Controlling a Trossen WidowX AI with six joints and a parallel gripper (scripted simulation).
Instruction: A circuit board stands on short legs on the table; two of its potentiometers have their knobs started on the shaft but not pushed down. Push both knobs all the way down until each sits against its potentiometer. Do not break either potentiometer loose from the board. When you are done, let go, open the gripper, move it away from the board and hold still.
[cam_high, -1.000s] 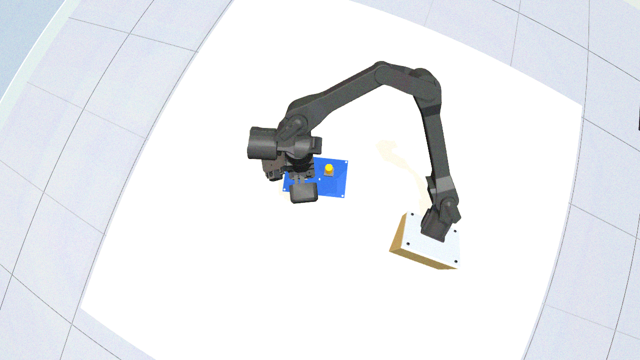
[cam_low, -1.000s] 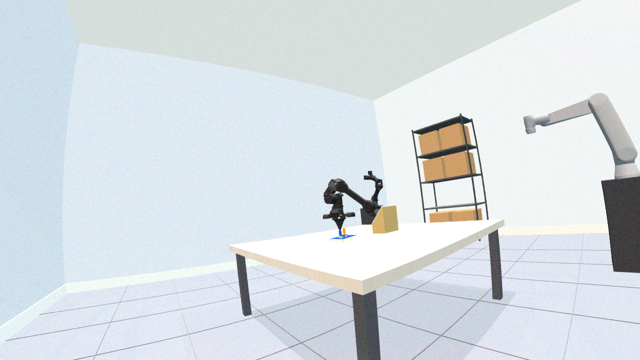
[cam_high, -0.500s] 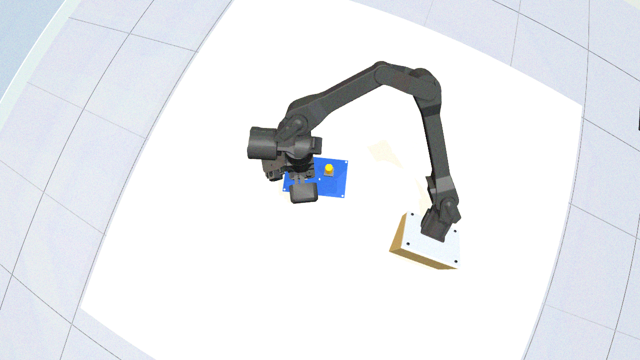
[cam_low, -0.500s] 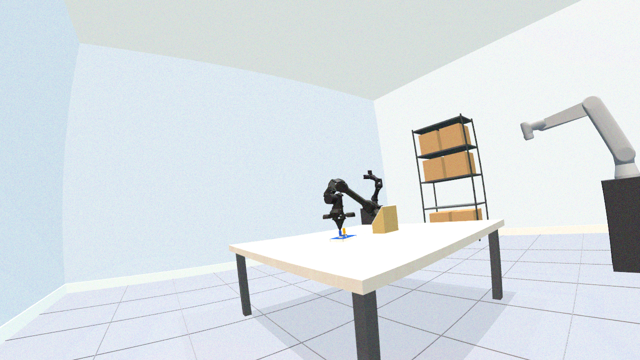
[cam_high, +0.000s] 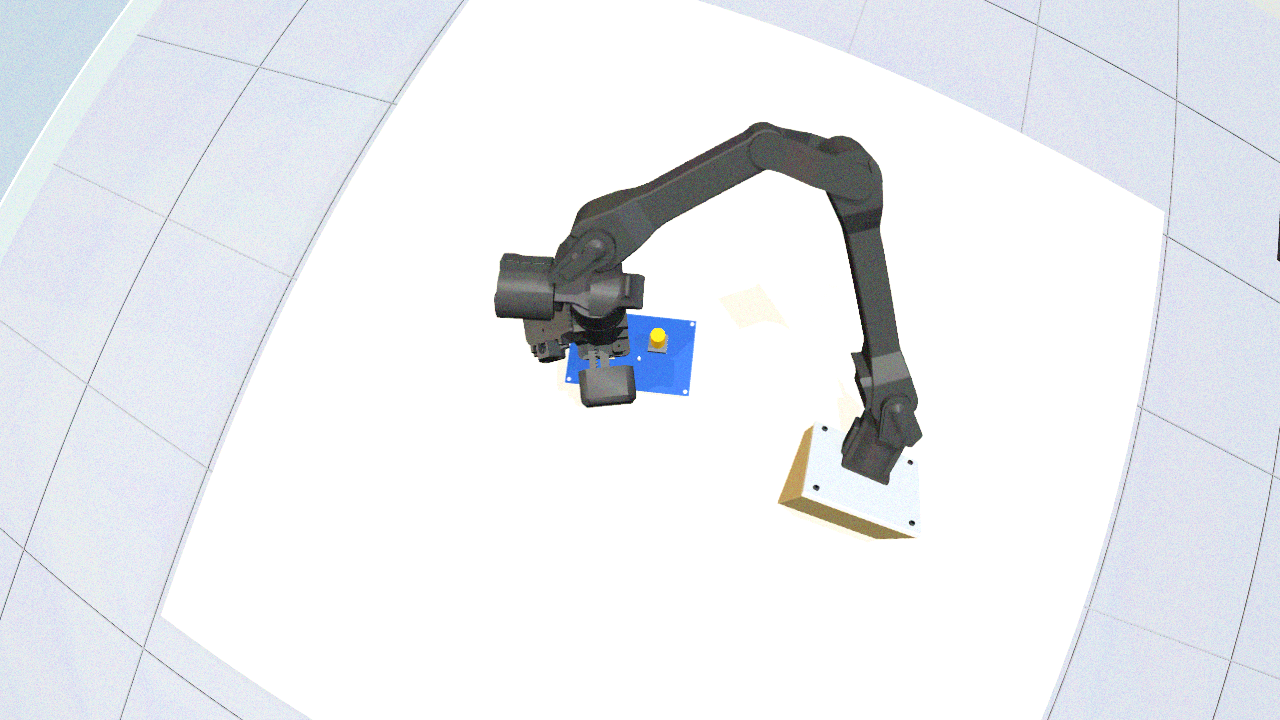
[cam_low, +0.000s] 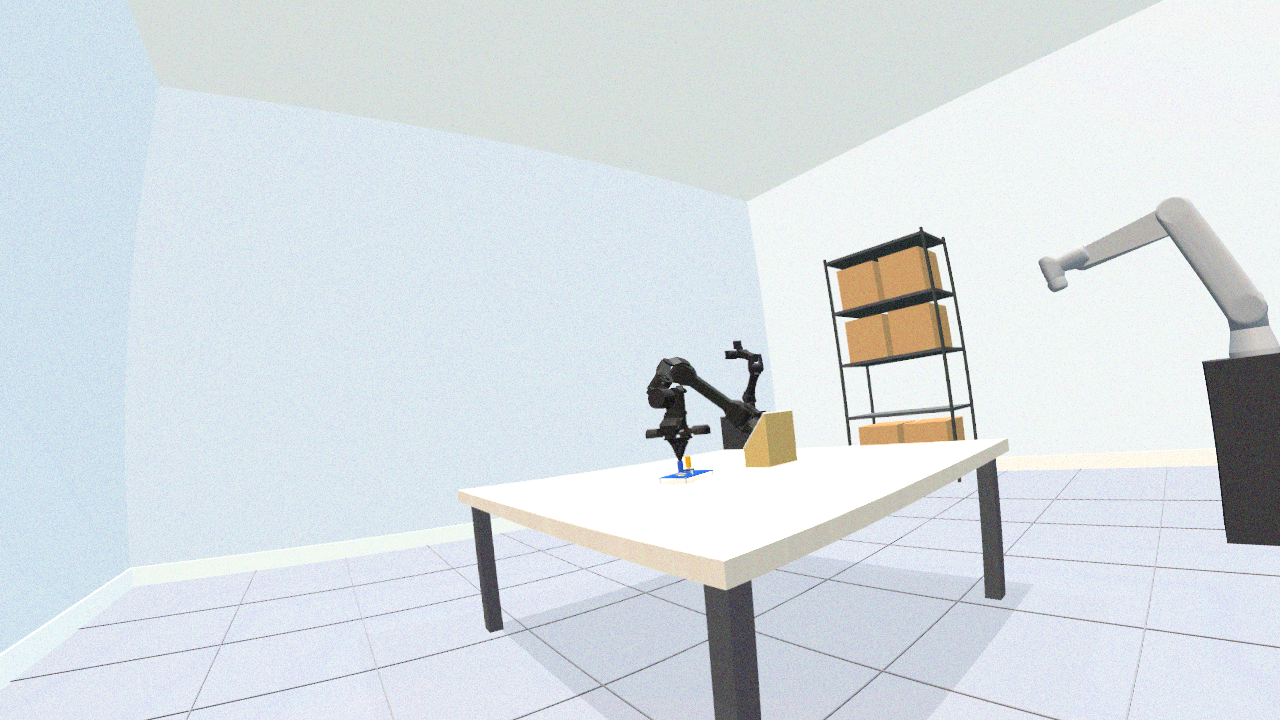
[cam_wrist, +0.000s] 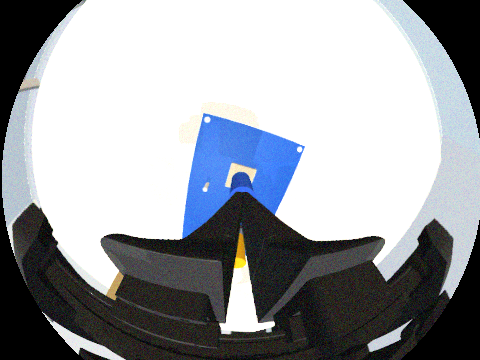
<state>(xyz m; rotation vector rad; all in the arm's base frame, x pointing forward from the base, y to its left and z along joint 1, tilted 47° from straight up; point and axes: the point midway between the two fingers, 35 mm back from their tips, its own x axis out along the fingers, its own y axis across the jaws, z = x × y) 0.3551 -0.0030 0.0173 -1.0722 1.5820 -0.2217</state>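
Right now my gripper tip is 20 mm above the dark blue knob. From my gripper tip the other things lie so: orange knob: 60 mm behind, 30 mm to the right, 10 mm below.
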